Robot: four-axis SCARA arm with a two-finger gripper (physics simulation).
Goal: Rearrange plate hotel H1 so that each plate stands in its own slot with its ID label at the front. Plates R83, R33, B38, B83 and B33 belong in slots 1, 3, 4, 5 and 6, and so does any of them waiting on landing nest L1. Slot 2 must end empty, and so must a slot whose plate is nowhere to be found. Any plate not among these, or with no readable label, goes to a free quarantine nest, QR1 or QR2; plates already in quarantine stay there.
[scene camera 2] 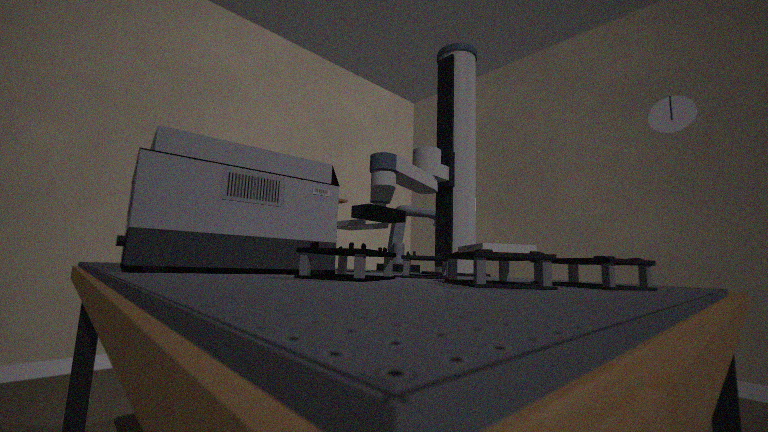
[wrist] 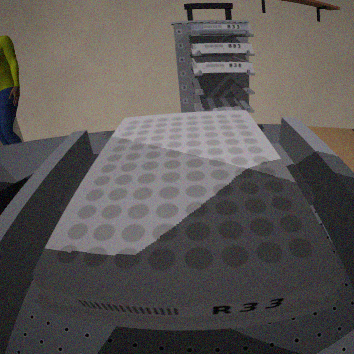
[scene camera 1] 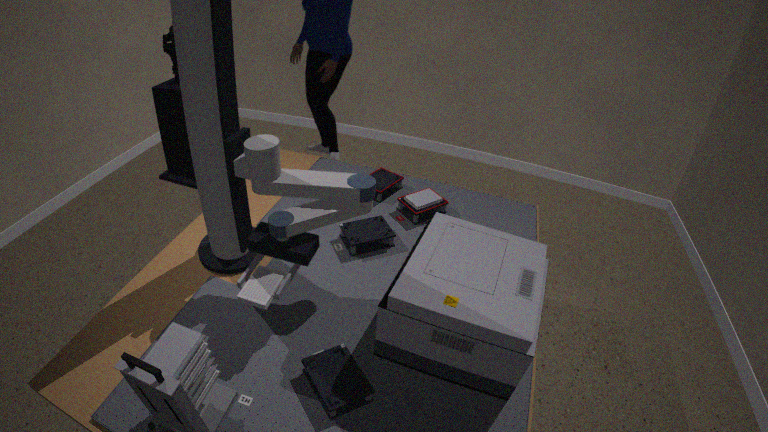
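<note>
My gripper (scene camera 1: pixel 268 280) (wrist: pixel 183 137) is shut on the white plate R33 (scene camera 1: pixel 259 290) (scene camera 2: pixel 360 224) (wrist: pixel 165 192) and holds it level above the table. Its label faces the wrist camera. Hotel H1 (scene camera 1: pixel 179 396) (wrist: pixel 182 70) stands beyond the held plate in the wrist view. Its three upper visible plates are a top plate (wrist: pixel 220 29) with a blurred label ending in 33, a plate (wrist: pixel 222 48) that seems B83, and a plate (wrist: pixel 222 67) that seems B38. A gap shows below them; the lowest slots are hidden by the held plate.
A red-edged nest (scene camera 1: pixel 406 207) bears a white plate (scene camera 1: pixel 424 198). Another red-edged nest (scene camera 1: pixel 387 180) shows no plate and is partly behind the arm. Two dark nests (scene camera 1: pixel 367 232) (scene camera 1: pixel 337 380) show no plate. A large grey instrument (scene camera 1: pixel 467 290) (scene camera 2: pixel 230 214) stands beside them. People stand beyond the table.
</note>
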